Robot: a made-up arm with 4 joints.
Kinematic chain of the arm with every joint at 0, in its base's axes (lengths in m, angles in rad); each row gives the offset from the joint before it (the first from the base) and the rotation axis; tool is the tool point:
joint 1: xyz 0 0 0.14 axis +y
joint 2: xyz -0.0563 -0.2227 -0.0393 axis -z
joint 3: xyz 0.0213 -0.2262 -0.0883 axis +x
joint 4: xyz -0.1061 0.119 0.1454 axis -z
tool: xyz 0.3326 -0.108 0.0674
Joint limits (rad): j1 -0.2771..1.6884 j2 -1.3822..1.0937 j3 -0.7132..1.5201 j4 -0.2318..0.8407
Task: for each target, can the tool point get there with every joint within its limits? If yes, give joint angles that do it. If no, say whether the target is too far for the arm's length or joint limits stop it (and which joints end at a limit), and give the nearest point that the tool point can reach.
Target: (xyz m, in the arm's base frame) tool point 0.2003 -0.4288 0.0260
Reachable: yes | joints 1.1870 -0.5590 -0.4422 0.7280
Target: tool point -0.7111 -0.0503 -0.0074
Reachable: no: joint limits stop it (at a limit: joint 1, joint 2, joint 3) | nearest point -0.3604 -0.2486 -0.2159 | short by 0.454 m
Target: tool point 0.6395 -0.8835 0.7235
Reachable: no: too far | nearest point 0.1248 -0.5423 0.4733 | short by 0.666 m
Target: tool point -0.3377 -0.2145 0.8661
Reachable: no: joint limits stop it (at a limit: joint 1, joint 2, joint 3, joint 4) | nearest point -0.2649 -0.4791 0.6034 | short by 0.380 m
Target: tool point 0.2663 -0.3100 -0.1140
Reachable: yes | joints 0.8650 -0.7934 0.5727 0.1094
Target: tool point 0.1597 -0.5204 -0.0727
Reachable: yes | joints 1.0474 -0.3309 0.4467 0.2736
